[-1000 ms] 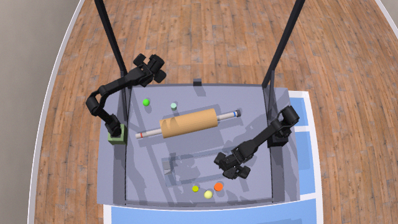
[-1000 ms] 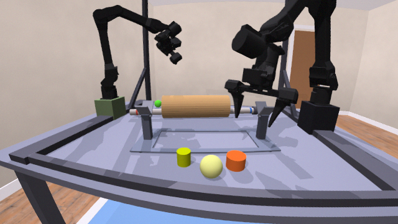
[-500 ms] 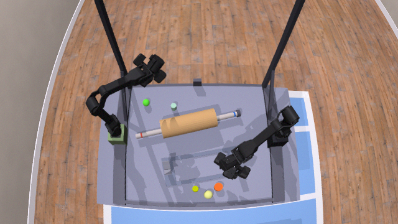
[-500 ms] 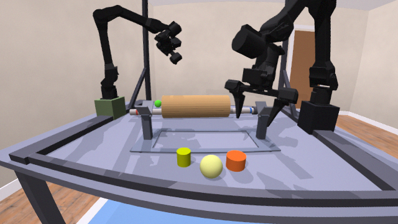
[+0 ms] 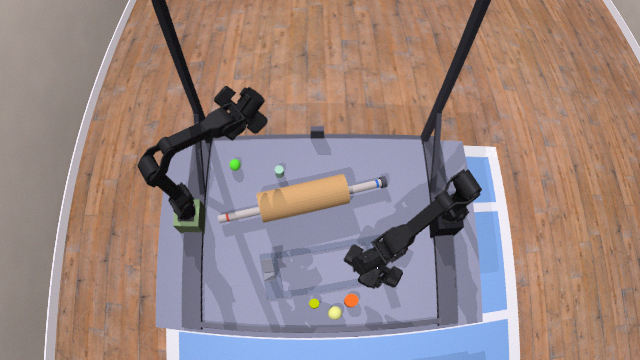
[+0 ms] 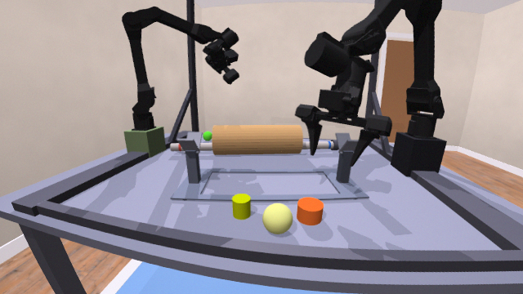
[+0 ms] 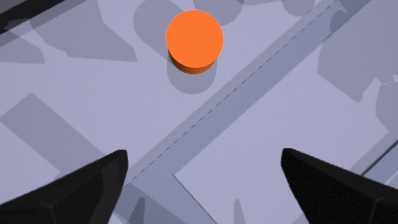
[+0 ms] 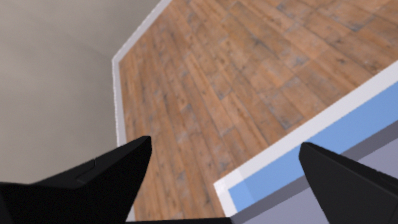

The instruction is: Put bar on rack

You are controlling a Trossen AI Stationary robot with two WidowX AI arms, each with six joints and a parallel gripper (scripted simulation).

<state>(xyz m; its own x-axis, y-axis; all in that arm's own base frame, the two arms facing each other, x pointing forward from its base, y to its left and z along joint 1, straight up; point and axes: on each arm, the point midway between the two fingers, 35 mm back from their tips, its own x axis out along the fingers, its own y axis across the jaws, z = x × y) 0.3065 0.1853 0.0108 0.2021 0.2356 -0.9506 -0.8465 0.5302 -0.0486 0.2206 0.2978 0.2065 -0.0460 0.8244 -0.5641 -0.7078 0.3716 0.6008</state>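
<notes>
Now: the orange cylinder 110 mm below my left hand, 80 mm ahead of it and 50 mm to the right of it. From my left hand the other things lie so: tan paper roll 280 mm behind, 210 mm to the right, 70 mm below; pale yellow ball 130 mm ahead, 100 mm to the right, 100 mm below; yellow-green cylinder 170 mm to the right, 100 mm below, 90 mm ahead.
</notes>
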